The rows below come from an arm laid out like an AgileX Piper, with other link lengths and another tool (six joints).
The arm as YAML. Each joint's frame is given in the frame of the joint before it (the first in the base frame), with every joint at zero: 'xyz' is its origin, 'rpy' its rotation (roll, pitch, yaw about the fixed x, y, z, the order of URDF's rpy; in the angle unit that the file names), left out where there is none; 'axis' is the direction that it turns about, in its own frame. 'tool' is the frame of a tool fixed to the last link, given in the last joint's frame.
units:
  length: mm
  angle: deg
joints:
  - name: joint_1
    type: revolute
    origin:
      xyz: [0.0, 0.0, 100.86]
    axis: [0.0, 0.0, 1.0]
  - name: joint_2
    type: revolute
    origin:
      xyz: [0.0, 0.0, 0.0]
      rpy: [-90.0, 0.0, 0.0]
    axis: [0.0, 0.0, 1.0]
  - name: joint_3
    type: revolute
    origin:
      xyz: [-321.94, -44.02, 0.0]
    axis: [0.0, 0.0, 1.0]
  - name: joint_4
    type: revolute
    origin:
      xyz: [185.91, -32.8, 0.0]
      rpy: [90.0, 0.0, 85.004]
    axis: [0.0, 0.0, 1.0]
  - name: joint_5
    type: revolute
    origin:
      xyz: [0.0, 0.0, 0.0]
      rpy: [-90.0, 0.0, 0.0]
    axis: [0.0, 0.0, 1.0]
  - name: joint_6
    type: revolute
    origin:
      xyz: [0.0, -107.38, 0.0]
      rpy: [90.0, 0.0, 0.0]
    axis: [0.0, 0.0, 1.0]
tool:
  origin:
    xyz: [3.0, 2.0, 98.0]
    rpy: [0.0, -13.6, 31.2]
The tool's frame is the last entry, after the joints.
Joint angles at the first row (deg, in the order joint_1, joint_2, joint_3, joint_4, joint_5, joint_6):
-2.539 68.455 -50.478 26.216 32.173 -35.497
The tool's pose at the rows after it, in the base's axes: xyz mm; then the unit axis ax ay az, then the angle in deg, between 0 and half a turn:
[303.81 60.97 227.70 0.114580 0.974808 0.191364 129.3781]
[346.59 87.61 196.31 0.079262 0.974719 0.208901 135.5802]
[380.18 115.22 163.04 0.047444 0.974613 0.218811 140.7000]
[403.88 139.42 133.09 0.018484 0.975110 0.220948 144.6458]
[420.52 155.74 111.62 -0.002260 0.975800 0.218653 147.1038]
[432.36 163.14 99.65 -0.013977 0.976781 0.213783 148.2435]
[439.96 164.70 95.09 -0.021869 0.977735 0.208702 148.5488]
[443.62 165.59 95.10 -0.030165 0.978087 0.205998 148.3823]
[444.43 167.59 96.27 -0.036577 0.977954 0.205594 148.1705]
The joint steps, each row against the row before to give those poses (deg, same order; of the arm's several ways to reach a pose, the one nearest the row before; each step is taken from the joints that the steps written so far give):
2.766 13.010 -6.645 4.560 1.741 -5.425
3.247 12.107 -7.199 2.632 1.414 -3.085
3.212 10.503 -7.492 0.516 1.795 -0.870
2.763 8.420 -7.236 -1.239 2.209 0.686
1.802 6.014 -6.283 -1.852 2.223 1.328
0.813 3.710 -4.774 -1.882 1.874 1.403
0.197 1.893 -3.114 -1.515 1.412 0.852
0.149 0.673 -1.643 -0.878 0.796 0.124
0.280 0.106 -0.606 -0.343 0.261 -0.093

